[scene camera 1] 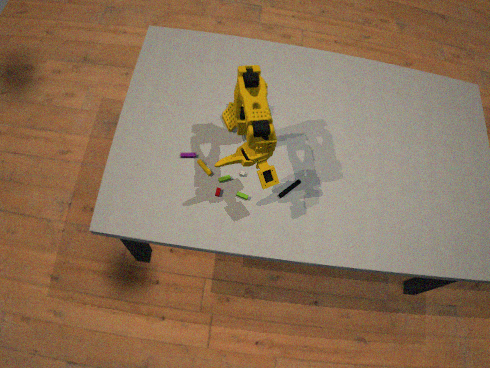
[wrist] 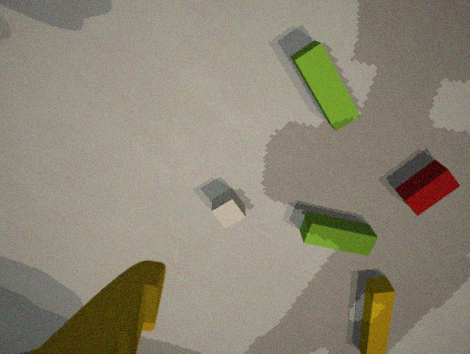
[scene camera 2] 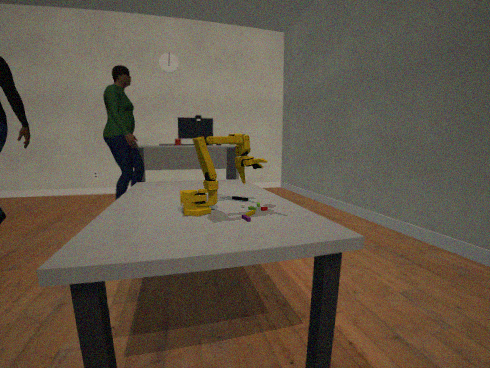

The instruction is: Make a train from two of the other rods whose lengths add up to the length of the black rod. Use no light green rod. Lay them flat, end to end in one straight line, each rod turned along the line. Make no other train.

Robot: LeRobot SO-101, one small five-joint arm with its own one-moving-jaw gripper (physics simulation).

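Places are measured from the arm's base along level axes (x left, y back, z up), in centimetres.
Pixels of known places: hand at its tool point: (scene camera 1: 256,167) (wrist: 161,287) (scene camera 2: 244,182); arm's base at its link origin: (scene camera 1: 241,125) (scene camera 2: 202,211).
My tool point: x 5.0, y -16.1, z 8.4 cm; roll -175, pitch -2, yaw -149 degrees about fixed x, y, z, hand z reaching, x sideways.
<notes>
Ahead of a thing's pixels: the offset from my tool point to its top centre. Level surfaces: height alone.
The black rod @[dx +9.7, dy -0.8, dz -7.4 cm] (scene camera 1: 290,188) (scene camera 2: 240,198) lies flat, apart from the others. A yellow rod @[dx -13.0, dy +1.7, dz -7.4 cm] (scene camera 1: 205,167) (scene camera 2: 250,213) (wrist: 377,315) lies slanted between a purple rod @[dx -17.8, dy +4.5, dz -7.4 cm] (scene camera 1: 188,155) (scene camera 2: 246,218) and a light green rod @[dx -7.4, dy -0.7, dz -7.4 cm] (scene camera 1: 225,178) (scene camera 2: 252,208) (wrist: 337,239). A second light green rod @[dx -2.3, dy -4.6, dz -7.4 cm] (scene camera 1: 243,195) (wrist: 327,85) lies beyond a small white rod @[dx -2.9, dy +1.4, dz -7.4 cm] (scene camera 1: 243,174) (wrist: 229,213). A short red rod @[dx -8.5, dy -4.6, dz -7.4 cm] (scene camera 1: 218,192) (scene camera 2: 264,208) (wrist: 432,187) lies near the green ones. All lie apart, at differing angles. My gripper (scene camera 1: 232,161) (scene camera 2: 255,171) is wide open and empty, above the table; one jaw shows in the wrist view.
The yellow arm base (scene camera 2: 196,202) stands on the grey table @[dz -8.4 cm] (scene camera 1: 375,200) (scene camera 2: 200,250), behind the rods in scene camera 1. The arm casts shadows over the rod area. In scene camera 2, a person in green (scene camera 2: 119,115) stands beyond the table, near a desk (scene camera 2: 170,157).
</notes>
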